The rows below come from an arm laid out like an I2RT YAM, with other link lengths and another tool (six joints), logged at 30 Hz.
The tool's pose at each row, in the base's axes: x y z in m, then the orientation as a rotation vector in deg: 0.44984 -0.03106 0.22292 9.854 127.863 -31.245; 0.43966 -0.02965 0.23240 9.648 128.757 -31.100; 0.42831 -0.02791 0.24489 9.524 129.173 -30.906; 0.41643 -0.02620 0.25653 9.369 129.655 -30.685; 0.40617 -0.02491 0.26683 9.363 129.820 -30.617; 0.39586 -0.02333 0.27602 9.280 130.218 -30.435; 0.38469 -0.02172 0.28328 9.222 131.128 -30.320
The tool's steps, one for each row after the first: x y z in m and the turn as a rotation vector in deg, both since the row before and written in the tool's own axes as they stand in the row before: -0.00047 -0.00486 -0.01310 -0.279 0.797 -0.277; -0.00172 -0.00582 -0.01584 -0.228 0.352 -0.103; -0.00063 -0.00567 -0.01572 -0.265 0.407 -0.129; -0.00061 -0.00508 -0.01367 -0.070 0.150 -0.014; 0.00026 -0.00445 -0.01317 -0.203 0.346 -0.076; 0.00233 -0.00399 -0.01260 -0.207 0.851 -0.186
